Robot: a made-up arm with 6 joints. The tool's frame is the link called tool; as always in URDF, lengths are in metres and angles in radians. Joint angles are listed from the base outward.
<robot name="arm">
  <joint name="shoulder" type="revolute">
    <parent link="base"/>
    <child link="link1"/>
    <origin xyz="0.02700 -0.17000 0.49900" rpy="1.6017 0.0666 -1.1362"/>
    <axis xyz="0 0 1"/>
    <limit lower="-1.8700" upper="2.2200"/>
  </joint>
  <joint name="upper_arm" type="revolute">
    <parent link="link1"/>
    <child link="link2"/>
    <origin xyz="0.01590 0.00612 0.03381" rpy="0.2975 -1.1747 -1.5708"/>
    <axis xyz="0 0 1"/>
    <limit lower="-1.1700" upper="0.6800"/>
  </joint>
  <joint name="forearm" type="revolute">
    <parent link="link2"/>
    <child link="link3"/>
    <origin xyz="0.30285 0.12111 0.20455" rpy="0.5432 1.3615 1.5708"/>
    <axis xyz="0 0 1"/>
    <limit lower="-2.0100" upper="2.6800"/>
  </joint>
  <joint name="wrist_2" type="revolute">
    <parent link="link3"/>
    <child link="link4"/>
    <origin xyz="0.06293 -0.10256 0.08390" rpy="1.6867 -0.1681 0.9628"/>
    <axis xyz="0 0 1"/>
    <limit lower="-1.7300" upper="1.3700"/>
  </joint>
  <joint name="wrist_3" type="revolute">
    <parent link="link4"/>
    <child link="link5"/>
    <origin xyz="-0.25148 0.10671 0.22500" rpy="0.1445 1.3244 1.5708"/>
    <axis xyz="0 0 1"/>
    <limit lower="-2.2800" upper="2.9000"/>
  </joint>
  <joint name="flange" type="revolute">
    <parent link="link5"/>
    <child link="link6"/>
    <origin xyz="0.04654 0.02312 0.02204" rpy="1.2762 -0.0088 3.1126"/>
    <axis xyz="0 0 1"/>
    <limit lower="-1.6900" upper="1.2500"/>
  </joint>
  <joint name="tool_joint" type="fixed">
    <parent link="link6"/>
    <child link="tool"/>
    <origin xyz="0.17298 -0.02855 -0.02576" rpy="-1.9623 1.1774 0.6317"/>
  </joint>
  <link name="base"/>
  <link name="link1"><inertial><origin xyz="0.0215 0.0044 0.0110"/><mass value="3.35"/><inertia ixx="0.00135" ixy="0" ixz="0" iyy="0.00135" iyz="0" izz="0.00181"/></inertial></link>
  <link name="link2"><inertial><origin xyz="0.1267 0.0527 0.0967"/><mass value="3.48"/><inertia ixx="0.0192" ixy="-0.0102" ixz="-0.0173" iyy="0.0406" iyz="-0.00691" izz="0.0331"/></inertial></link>
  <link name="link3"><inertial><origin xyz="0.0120 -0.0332 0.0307"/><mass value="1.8"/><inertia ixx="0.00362" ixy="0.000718" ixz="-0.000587" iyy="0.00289" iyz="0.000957" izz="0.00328"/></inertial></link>
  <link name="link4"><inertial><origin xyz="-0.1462 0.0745 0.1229"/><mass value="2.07"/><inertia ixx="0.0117" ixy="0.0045" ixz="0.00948" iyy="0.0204" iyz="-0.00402" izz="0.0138"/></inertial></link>
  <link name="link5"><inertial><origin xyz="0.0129 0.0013 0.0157"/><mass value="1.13"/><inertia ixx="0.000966" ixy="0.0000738" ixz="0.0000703" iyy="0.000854" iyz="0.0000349" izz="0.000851"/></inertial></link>
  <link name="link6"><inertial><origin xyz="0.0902 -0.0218 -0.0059"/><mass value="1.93"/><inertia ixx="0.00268" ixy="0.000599" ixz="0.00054" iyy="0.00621" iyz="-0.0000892" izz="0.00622"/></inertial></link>
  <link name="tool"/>
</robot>
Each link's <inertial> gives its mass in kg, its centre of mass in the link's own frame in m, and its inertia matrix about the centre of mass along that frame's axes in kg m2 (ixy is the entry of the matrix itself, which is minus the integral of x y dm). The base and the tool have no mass. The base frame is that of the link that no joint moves.
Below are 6 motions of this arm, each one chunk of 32 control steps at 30 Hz.
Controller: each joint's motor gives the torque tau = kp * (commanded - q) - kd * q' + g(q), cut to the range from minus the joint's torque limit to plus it. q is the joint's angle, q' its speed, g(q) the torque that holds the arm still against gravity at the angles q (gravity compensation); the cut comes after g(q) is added. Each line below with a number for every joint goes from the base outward.
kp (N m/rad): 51 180 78 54 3.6 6.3
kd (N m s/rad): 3.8 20 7.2 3.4 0.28 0.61
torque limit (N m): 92 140 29 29 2.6 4.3
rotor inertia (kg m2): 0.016 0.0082 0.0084 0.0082 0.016 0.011
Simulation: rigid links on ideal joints. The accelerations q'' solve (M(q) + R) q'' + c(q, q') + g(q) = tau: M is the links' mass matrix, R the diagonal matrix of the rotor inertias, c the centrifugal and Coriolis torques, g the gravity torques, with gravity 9.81 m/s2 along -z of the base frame. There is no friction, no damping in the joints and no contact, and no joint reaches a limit. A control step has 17 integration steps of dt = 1/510 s. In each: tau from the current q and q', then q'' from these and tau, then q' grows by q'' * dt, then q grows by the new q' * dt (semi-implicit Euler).
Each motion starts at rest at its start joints. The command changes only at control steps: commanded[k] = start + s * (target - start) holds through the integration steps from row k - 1 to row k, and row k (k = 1, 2, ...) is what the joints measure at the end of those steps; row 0 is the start. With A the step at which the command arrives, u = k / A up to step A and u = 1 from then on. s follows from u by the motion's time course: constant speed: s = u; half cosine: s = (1 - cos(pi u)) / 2; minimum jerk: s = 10 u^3 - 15 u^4 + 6 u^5; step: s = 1 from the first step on.
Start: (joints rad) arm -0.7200 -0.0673 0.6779 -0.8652 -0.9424 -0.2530
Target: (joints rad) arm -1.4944 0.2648 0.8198 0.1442 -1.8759 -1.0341
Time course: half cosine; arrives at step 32
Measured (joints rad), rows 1 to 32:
1: -0.7200 -0.0671 0.6780 -0.8645 -0.9427 -0.2531
2: -0.7200 -0.0663 0.6783 -0.8619 -0.9442 -0.2536
3: -0.7207 -0.0645 0.6791 -0.8565 -0.9480 -0.2554
4: -0.7227 -0.0614 0.6805 -0.8478 -0.9551 -0.2592
5: -0.7266 -0.0568 0.6828 -0.8356 -0.9664 -0.2654
6: -0.7331 -0.0505 0.6859 -0.8195 -0.9824 -0.2746
7: -0.7426 -0.0426 0.6899 -0.7996 -1.0031 -0.2866
8: -0.7554 -0.0331 0.6947 -0.7758 -1.0282 -0.3016
9: -0.7717 -0.0221 0.7003 -0.7482 -1.0574 -0.3196
10: -0.7915 -0.0098 0.7064 -0.7168 -1.0899 -0.3403
11: -0.8148 0.0036 0.7130 -0.6819 -1.1251 -0.3636
12: -0.8416 0.0179 0.7200 -0.6437 -1.1623 -0.3894
13: -0.8717 0.0328 0.7271 -0.6025 -1.2009 -0.4176
14: -0.9050 0.0483 0.7344 -0.5584 -1.2405 -0.4478
15: -0.9414 0.0640 0.7417 -0.5121 -1.2806 -0.4800
16: -0.9805 0.0797 0.7490 -0.4637 -1.3210 -0.5138
17: -1.0221 0.0953 0.7561 -0.4137 -1.3616 -0.5490
18: -1.0658 0.1106 0.7631 -0.3626 -1.4024 -0.5855
19: -1.1112 0.1253 0.7698 -0.3109 -1.4434 -0.6228
20: -1.1577 0.1394 0.7762 -0.2590 -1.4845 -0.6609
21: -1.2049 0.1527 0.7821 -0.2075 -1.5258 -0.6993
22: -1.2521 0.1651 0.7876 -0.1569 -1.5672 -0.7378
23: -1.2986 0.1765 0.7925 -0.1077 -1.6085 -0.7760
24: -1.3438 0.1868 0.7968 -0.0606 -1.6494 -0.8135
25: -1.3868 0.1960 0.8004 -0.0160 -1.6894 -0.8497
26: -1.4270 0.2041 0.8035 0.0254 -1.7280 -0.8842
27: -1.4637 0.2111 0.8061 0.0631 -1.7645 -0.9164
28: -1.4964 0.2171 0.8081 0.0964 -1.7982 -0.9458
29: -1.5244 0.2221 0.8097 0.1249 -1.8283 -0.9718
30: -1.5473 0.2262 0.8109 0.1482 -1.8541 -0.9941
31: -1.5649 0.2295 0.8119 0.1658 -1.8752 -1.0123
32: -1.5770 0.2319 0.8127 0.1776 -1.8911 -1.0262

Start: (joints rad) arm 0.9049 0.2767 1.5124 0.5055 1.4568 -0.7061
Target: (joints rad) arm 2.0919 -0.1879 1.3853 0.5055 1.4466 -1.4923
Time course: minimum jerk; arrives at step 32
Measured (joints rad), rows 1 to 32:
1: 0.9049 0.2767 1.5124 0.5055 1.4568 -0.7061
2: 0.9051 0.2765 1.5124 0.5056 1.4568 -0.7064
3: 0.9059 0.2760 1.5122 0.5058 1.4567 -0.7075
4: 0.9079 0.2748 1.5118 0.5063 1.4564 -0.7102
5: 0.9121 0.2725 1.5110 0.5073 1.4558 -0.7154
6: 0.9194 0.2687 1.5094 0.5088 1.4548 -0.7240
7: 0.9308 0.2629 1.5069 0.5108 1.4533 -0.7366
8: 0.9475 0.2550 1.5033 0.5131 1.4511 -0.7538
9: 0.9703 0.2446 1.4986 0.5157 1.4483 -0.7758
10: 0.9999 0.2318 1.4927 0.5181 1.4450 -0.8026
11: 1.0369 0.2166 1.4858 0.5200 1.4412 -0.8337
12: 1.0814 0.1991 1.4780 0.5212 1.4371 -0.8687
13: 1.1334 0.1794 1.4696 0.5213 1.4329 -0.9070
14: 1.1926 0.1580 1.4608 0.5203 1.4288 -0.9477
15: 1.2582 0.1351 1.4521 0.5179 1.4250 -0.9902
16: 1.3294 0.1112 1.4437 0.5142 1.4216 -1.0336
17: 1.4047 0.0866 1.4360 0.5094 1.4189 -1.0773
18: 1.4829 0.0617 1.4292 0.5036 1.4171 -1.1205
19: 1.5623 0.0369 1.4235 0.4973 1.4164 -1.1626
20: 1.6414 0.0125 1.4191 0.4908 1.4170 -1.2031
21: 1.7186 -0.0112 1.4159 0.4846 1.4193 -1.2414
22: 1.7924 -0.0338 1.4140 0.4790 1.4232 -1.2771
23: 1.8615 -0.0551 1.4133 0.4744 1.4288 -1.3097
24: 1.9246 -0.0748 1.4136 0.4709 1.4363 -1.3388
25: 1.9807 -0.0928 1.4147 0.4689 1.4453 -1.3642
26: 2.0291 -0.1089 1.4164 0.4682 1.4556 -1.3858
27: 2.0693 -0.1230 1.4184 0.4689 1.4670 -1.4035
28: 2.1012 -0.1350 1.4206 0.4708 1.4787 -1.4174
29: 2.1247 -0.1450 1.4225 0.4737 1.4902 -1.4279
30: 2.1403 -0.1530 1.4241 0.4775 1.5008 -1.4355
31: 2.1487 -0.1592 1.4250 0.4818 1.5097 -1.4408
32: 2.1510 -0.1640 1.4249 0.4865 1.5163 -1.4446

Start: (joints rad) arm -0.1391 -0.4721 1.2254 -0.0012 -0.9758 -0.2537
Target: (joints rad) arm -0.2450 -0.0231 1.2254 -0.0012 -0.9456 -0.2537
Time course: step
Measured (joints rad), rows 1 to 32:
1: -0.1789 -0.4097 1.1974 0.0209 -0.9564 -0.2474
2: -0.2535 -0.3207 1.1761 0.0317 -0.9364 -0.2581
3: -0.3081 -0.2456 1.1618 0.0347 -0.9347 -0.2810
4: -0.3384 -0.1892 1.1559 0.0341 -0.9469 -0.3012
5: -0.3492 -0.1476 1.1573 0.0317 -0.9644 -0.3120
6: -0.3463 -0.1167 1.1640 0.0277 -0.9795 -0.3129
7: -0.3344 -0.0928 1.1743 0.0221 -0.9881 -0.3060
8: -0.3167 -0.0738 1.1864 0.0148 -0.9888 -0.2938
9: -0.2959 -0.0581 1.1993 0.0062 -0.9826 -0.2786
10: -0.2735 -0.0449 1.2122 -0.0031 -0.9717 -0.2622
11: -0.2509 -0.0337 1.2246 -0.0124 -0.9585 -0.2460
12: -0.2292 -0.0242 1.2360 -0.0212 -0.9452 -0.2310
13: -0.2089 -0.0162 1.2464 -0.0289 -0.9334 -0.2182
14: -0.1909 -0.0097 1.2554 -0.0353 -0.9243 -0.2079
15: -0.1754 -0.0044 1.2631 -0.0401 -0.9182 -0.2004
16: -0.1630 -0.0003 1.2693 -0.0433 -0.9151 -0.1956
17: -0.1539 0.0027 1.2739 -0.0451 -0.9146 -0.1933
18: -0.1482 0.0047 1.2769 -0.0455 -0.9161 -0.1932
19: -0.1458 0.0057 1.2783 -0.0447 -0.9190 -0.1948
20: -0.1468 0.0058 1.2781 -0.0429 -0.9228 -0.1977
21: -0.1509 0.0052 1.2764 -0.0402 -0.9267 -0.2016
22: -0.1578 0.0039 1.2734 -0.0368 -0.9306 -0.2060
23: -0.1670 0.0020 1.2692 -0.0328 -0.9340 -0.2108
24: -0.1780 -0.0004 1.2641 -0.0282 -0.9368 -0.2158
25: -0.1905 -0.0032 1.2582 -0.0233 -0.9389 -0.2209
26: -0.2037 -0.0064 1.2517 -0.0181 -0.9405 -0.2262
27: -0.2173 -0.0099 1.2449 -0.0128 -0.9416 -0.2315
28: -0.2307 -0.0135 1.2381 -0.0075 -0.9423 -0.2369
29: -0.2434 -0.0172 1.2314 -0.0023 -0.9429 -0.2424
30: -0.2552 -0.0208 1.2250 0.0026 -0.9435 -0.2479
31: -0.2657 -0.0242 1.2191 0.0071 -0.9441 -0.2532
32: -0.2746 -0.0275 1.2138 0.0110 -0.9449 -0.2584

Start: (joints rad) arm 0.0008 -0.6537 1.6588 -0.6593 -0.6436 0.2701
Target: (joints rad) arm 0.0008 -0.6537 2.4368 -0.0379 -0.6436 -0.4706
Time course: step
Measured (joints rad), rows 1 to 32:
1: -0.0280 -0.6799 1.7760 -0.5431 -0.7059 0.2363
2: -0.0725 -0.7070 1.9347 -0.3645 -0.7951 0.1203
3: -0.1017 -0.7134 2.0476 -0.2080 -0.8555 -0.0503
4: -0.1168 -0.7043 2.1279 -0.0812 -0.8722 -0.2300
5: -0.1182 -0.6876 2.1897 0.0159 -0.8463 -0.3858
6: -0.1067 -0.6693 2.2417 0.0813 -0.7899 -0.5001
7: -0.0848 -0.6526 2.2881 0.1142 -0.7203 -0.5675
8: -0.0567 -0.6390 2.3304 0.1175 -0.6526 -0.5918
9: -0.0268 -0.6288 2.3689 0.0983 -0.5963 -0.5821
10: 0.0016 -0.6220 2.4035 0.0654 -0.5554 -0.5498
11: 0.0270 -0.6185 2.4340 0.0272 -0.5300 -0.5060
12: 0.0489 -0.6179 2.4602 -0.0096 -0.5182 -0.4601
13: 0.0675 -0.6199 2.4819 -0.0407 -0.5169 -0.4190
14: 0.0829 -0.6237 2.4991 -0.0642 -0.5229 -0.3869
15: 0.0947 -0.6287 2.5117 -0.0795 -0.5332 -0.3656
16: 0.1026 -0.6340 2.5198 -0.0876 -0.5456 -0.3552
17: 0.1061 -0.6390 2.5236 -0.0895 -0.5585 -0.3542
18: 0.1052 -0.6431 2.5233 -0.0869 -0.5711 -0.3605
19: 0.0997 -0.6462 2.5193 -0.0811 -0.5830 -0.3718
20: 0.0901 -0.6482 2.5121 -0.0734 -0.5938 -0.3859
21: 0.0772 -0.6492 2.5024 -0.0649 -0.6038 -0.4011
22: 0.0618 -0.6495 2.4908 -0.0563 -0.6128 -0.4161
23: 0.0449 -0.6494 2.4780 -0.0483 -0.6210 -0.4300
24: 0.0276 -0.6492 2.4647 -0.0413 -0.6285 -0.4427
25: 0.0109 -0.6493 2.4515 -0.0356 -0.6353 -0.4538
26: -0.0045 -0.6497 2.4391 -0.0312 -0.6417 -0.4636
27: -0.0178 -0.6506 2.4279 -0.0281 -0.6476 -0.4721
28: -0.0287 -0.6518 2.4183 -0.0264 -0.6531 -0.4794
29: -0.0370 -0.6534 2.4106 -0.0257 -0.6583 -0.4856
30: -0.0425 -0.6551 2.4049 -0.0259 -0.6629 -0.4906
31: -0.0454 -0.6567 2.4013 -0.0268 -0.6669 -0.4942
32: -0.0458 -0.6582 2.3997 -0.0283 -0.6699 -0.4966

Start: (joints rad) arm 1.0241 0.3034 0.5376 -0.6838 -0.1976 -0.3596
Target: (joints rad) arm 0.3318 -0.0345 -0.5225 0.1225 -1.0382 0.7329
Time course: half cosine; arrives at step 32
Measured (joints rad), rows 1 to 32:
1: 1.0241 0.3035 0.5374 -0.6836 -0.1977 -0.3590
2: 1.0239 0.3038 0.5364 -0.6828 -0.1985 -0.3562
3: 1.0235 0.3045 0.5340 -0.6810 -0.2006 -0.3495
4: 1.0227 0.3054 0.5294 -0.6777 -0.2048 -0.3375
5: 1.0213 0.3063 0.5222 -0.6726 -0.2118 -0.3194
6: 1.0190 0.3070 0.5118 -0.6654 -0.2222 -0.2949
7: 1.0155 0.3074 0.4978 -0.6556 -0.2364 -0.2643
8: 1.0102 0.3070 0.4799 -0.6431 -0.2544 -0.2278
9: 1.0026 0.3057 0.4577 -0.6277 -0.2762 -0.1861
10: 0.9921 0.3033 0.4312 -0.6091 -0.3019 -0.1396
11: 0.9778 0.2996 0.4003 -0.5874 -0.3311 -0.0889
12: 0.9590 0.2943 0.3651 -0.5624 -0.3636 -0.0348
13: 0.9347 0.2872 0.3259 -0.5343 -0.3989 0.0224
14: 0.9043 0.2783 0.2831 -0.5030 -0.4366 0.0816
15: 0.8671 0.2671 0.2374 -0.4687 -0.4758 0.1423
16: 0.8225 0.2536 0.1896 -0.4315 -0.5157 0.2031
17: 0.7708 0.2374 0.1410 -0.3914 -0.5552 0.2630
18: 0.7126 0.2182 0.0925 -0.3487 -0.5931 0.3205
19: 0.6496 0.1957 0.0455 -0.3034 -0.6279 0.3740
20: 0.5848 0.1699 0.0007 -0.2554 -0.6588 0.4222
21: 0.5224 0.1407 -0.0418 -0.2049 -0.6852 0.4635
22: 0.4676 0.1088 -0.0833 -0.1519 -0.7076 0.4971
23: 0.4250 0.0749 -0.1260 -0.0971 -0.7277 0.5224
24: 0.3968 0.0406 -0.1729 -0.0420 -0.7481 0.5398
25: 0.3809 0.0074 -0.2257 0.0111 -0.7720 0.5509
26: 0.3714 -0.0233 -0.2832 0.0596 -0.8017 0.5577
27: 0.3624 -0.0509 -0.3418 0.1023 -0.8380 0.5621
28: 0.3511 -0.0747 -0.3979 0.1393 -0.8798 0.5645
29: 0.3376 -0.0944 -0.4488 0.1708 -0.9246 0.5648
30: 0.3232 -0.1097 -0.4934 0.1967 -0.9695 0.5628
31: 0.3090 -0.1203 -0.5309 0.2162 -1.0116 0.5589
32: 0.2964 -0.1262 -0.5611 0.2285 -1.0485 0.5538

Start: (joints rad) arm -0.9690 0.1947 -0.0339 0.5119 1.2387 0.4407
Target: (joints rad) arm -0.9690 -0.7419 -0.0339 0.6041 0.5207 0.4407
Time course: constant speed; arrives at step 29
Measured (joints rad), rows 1 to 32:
1: -0.9669 0.1923 -0.0330 0.5090 1.2381 0.4413
2: -0.9612 0.1858 -0.0309 0.5029 1.2353 0.4438
3: -0.9529 0.1749 -0.0279 0.4955 1.2295 0.4486
4: -0.9435 0.1600 -0.0248 0.4887 1.2202 0.4554
5: -0.9347 0.1414 -0.0218 0.4837 1.2076 0.4630
6: -0.9277 0.1195 -0.0193 0.4809 1.1916 0.4706
7: -0.9233 0.0945 -0.0173 0.4803 1.1723 0.4773
8: -0.9217 0.0666 -0.0157 0.4819 1.1496 0.4826
9: -0.9225 0.0361 -0.0147 0.4856 1.1233 0.4861
10: -0.9252 0.0033 -0.0143 0.4912 1.0938 0.4879
11: -0.9292 -0.0314 -0.0147 0.4982 1.0614 0.4879
12: -0.9340 -0.0677 -0.0158 0.5064 1.0268 0.4863
13: -0.9393 -0.1052 -0.0176 0.5154 0.9908 0.4834
14: -0.9448 -0.1433 -0.0202 0.5245 0.9543 0.4797
15: -0.9503 -0.1817 -0.0233 0.5336 0.9180 0.4755
16: -0.9558 -0.2201 -0.0267 0.5422 0.8825 0.4710
17: -0.9611 -0.2581 -0.0303 0.5503 0.8484 0.4666
18: -0.9662 -0.2955 -0.0339 0.5576 0.8158 0.4624
19: -0.9710 -0.3321 -0.0373 0.5640 0.7851 0.4587
20: -0.9754 -0.3679 -0.0404 0.5697 0.7561 0.4555
21: -0.9793 -0.4028 -0.0432 0.5745 0.7289 0.4529
22: -0.9825 -0.4368 -0.0454 0.5786 0.7033 0.4509
23: -0.9852 -0.4700 -0.0472 0.5820 0.6791 0.4497
24: -0.9871 -0.5026 -0.0485 0.5848 0.6560 0.4491
25: -0.9884 -0.5345 -0.0494 0.5873 0.6337 0.4490
26: -0.9889 -0.5659 -0.0498 0.5893 0.6121 0.4495
27: -0.9888 -0.5971 -0.0498 0.5912 0.5907 0.4503
28: -0.9881 -0.6280 -0.0495 0.5930 0.5695 0.4515
29: -0.9868 -0.6587 -0.0489 0.5948 0.5482 0.4528
30: -0.9849 -0.6875 -0.0491 0.5996 0.5268 0.4526
31: -0.9840 -0.7125 -0.0491 0.6078 0.5061 0.4493
32: -0.9847 -0.7331 -0.0484 0.6180 0.4877 0.4419

